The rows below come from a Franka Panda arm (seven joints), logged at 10 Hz.
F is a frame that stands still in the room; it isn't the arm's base.
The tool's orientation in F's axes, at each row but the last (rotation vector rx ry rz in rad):
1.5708 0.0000 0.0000
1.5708 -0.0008 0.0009
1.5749 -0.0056 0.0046
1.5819 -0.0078 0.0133
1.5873 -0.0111 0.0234
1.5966 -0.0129 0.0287
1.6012 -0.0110 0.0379
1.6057 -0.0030 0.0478
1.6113 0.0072 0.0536
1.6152 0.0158 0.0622
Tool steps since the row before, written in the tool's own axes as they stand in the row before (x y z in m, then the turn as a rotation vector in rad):
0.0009 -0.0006 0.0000 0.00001 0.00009 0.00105
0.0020 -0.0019 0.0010 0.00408 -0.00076 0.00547
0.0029 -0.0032 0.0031 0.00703 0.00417 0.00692
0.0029 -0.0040 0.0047 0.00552 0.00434 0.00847
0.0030 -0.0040 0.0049 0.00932 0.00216 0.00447
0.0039 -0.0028 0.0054 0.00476 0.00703 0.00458
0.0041 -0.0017 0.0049 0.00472 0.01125 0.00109
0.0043 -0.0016 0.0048 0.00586 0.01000 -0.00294
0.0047 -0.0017 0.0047 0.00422 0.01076 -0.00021
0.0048 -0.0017 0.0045 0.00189 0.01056 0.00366
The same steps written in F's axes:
0.0009 0.0000 -0.0006 0.00001 -0.00105 0.00009
0.0020 -0.0010 -0.0019 0.00408 -0.00547 -0.00076
0.0029 -0.0031 -0.0032 0.00700 -0.00694 0.00419
0.0030 -0.0046 -0.0040 0.00549 -0.00850 0.00432
0.0031 -0.0048 -0.0040 0.00931 -0.00443 0.00229
0.0040 -0.0053 -0.0028 0.00462 -0.00472 0.00703
0.0042 -0.0048 -0.0017 0.00439 -0.00136 0.01135
0.0045 -0.0046 -0.0016 0.00545 0.00274 0.01028
0.0049 -0.0044 -0.0017 0.00390 -0.00008 0.01088
0.0051 -0.0042 -0.0017 0.00177 -0.00404 0.01044

